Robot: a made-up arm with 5 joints.
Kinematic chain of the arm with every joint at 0, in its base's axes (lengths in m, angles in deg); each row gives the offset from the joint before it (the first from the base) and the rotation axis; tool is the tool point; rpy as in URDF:
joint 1: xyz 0 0 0.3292 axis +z
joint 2: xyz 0 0 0 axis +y
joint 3: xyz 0.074 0 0.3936 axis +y
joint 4: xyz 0.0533 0 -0.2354 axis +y
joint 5: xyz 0.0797 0 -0.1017 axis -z
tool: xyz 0 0 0 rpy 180 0 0
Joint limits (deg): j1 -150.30..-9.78 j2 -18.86..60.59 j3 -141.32..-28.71 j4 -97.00..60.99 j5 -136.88..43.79
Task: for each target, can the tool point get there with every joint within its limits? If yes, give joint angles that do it. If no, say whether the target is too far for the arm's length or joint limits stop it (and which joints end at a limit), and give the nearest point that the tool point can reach.
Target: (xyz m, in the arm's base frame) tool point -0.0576 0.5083 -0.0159
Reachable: no: joint limits stop it (at a limit: joint 1, joint 2, joint 3, joint 4) | nearest point 0.1918 -0.0331 0.1555 | short by 0.620 m
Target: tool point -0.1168 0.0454 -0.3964
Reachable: no: joint limits stop it (at a limit: joint 1, joint 2, joint 3) | nearest point -0.2233 -0.1274 0.1081 | short by 0.544 m
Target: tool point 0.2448 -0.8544 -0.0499
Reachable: no: too far | nearest point 0.1767 -0.6168 0.1964 | short by 0.349 m
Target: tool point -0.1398 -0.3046 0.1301
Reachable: yes | joints -114.65 54.16 -37.32 25.72 -99.11
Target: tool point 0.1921 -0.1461 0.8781
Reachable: yes | joints -37.25 -6.32 -76.54 -72.04 21.13
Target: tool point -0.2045 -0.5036 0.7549
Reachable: yes | joints -112.10 15.94 -104.55 27.78 -121.67
